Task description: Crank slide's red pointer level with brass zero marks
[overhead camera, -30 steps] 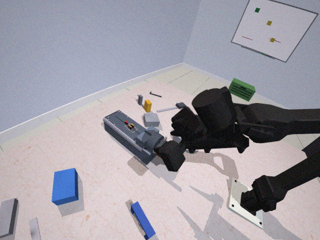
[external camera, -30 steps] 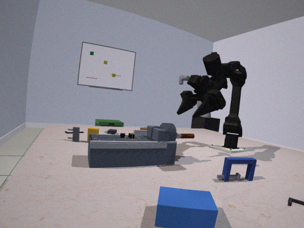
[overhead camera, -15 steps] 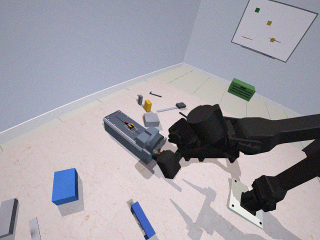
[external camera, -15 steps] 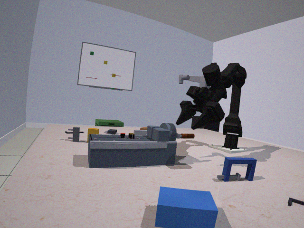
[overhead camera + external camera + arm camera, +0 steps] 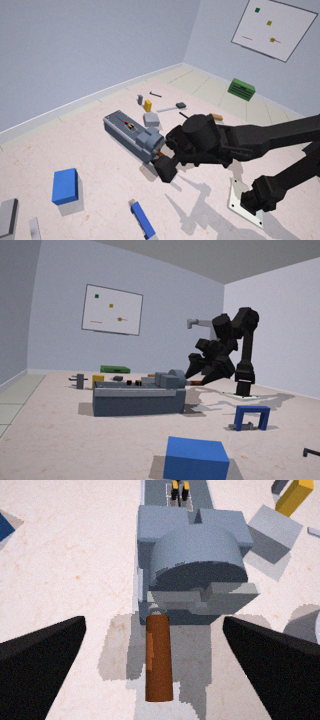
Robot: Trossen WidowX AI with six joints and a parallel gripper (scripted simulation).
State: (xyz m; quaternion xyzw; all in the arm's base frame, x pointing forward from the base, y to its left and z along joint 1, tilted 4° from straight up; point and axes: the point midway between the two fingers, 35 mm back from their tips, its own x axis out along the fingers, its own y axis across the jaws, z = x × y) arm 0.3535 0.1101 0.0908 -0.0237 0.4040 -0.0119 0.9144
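My gripper tip is now 20 mm past the brown crank handle and 10 mm above it. Also, from my gripper tip: blue bracket: 80 mm behind, 170 mm to the left, 60 mm below; then red pointer: 190 mm ahead, 30 mm to the right, 10 mm below; then grey block: 170 mm ahead, 190 mm to the right, 80 mm below.
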